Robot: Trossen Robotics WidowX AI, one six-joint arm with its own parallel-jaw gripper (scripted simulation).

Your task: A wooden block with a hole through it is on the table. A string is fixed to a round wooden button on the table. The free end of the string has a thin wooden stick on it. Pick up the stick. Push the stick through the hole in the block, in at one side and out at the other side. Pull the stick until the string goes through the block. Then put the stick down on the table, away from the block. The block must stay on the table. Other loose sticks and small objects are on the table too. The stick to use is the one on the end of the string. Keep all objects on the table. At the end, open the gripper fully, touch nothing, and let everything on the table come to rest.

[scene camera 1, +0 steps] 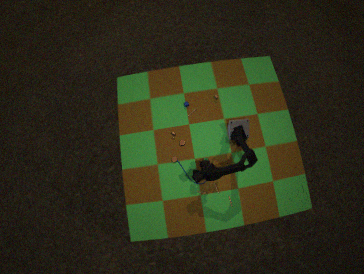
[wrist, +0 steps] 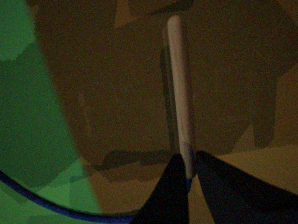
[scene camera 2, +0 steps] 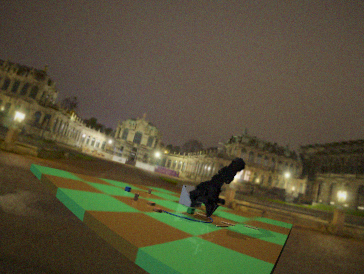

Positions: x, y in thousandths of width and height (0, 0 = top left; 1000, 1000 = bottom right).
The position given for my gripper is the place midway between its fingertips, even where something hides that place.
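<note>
You'd see my gripper (wrist: 633, 717) here, and there's a thin wooden stick (wrist: 596, 136) as well.
</note>
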